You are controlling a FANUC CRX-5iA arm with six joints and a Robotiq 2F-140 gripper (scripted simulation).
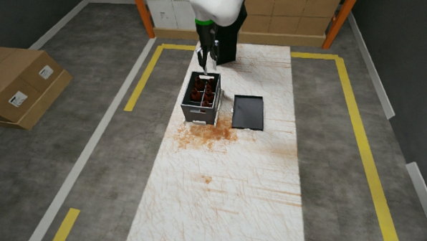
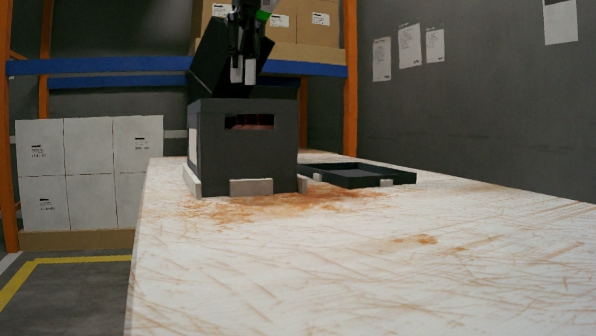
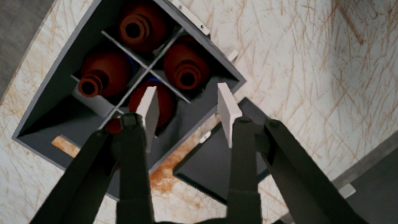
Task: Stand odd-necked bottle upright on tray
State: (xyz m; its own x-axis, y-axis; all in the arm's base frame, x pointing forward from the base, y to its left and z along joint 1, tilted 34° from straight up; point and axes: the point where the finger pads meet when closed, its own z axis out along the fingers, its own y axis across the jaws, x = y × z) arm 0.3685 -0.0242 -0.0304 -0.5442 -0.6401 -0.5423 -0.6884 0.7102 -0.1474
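Now: the grey crate 170 mm below my hand, 90 mm ahead of it and 30 mm to the right of it. The rest, counted from my hand: dark tray (260 mm to the left, 240 mm below, 70 mm ahead).
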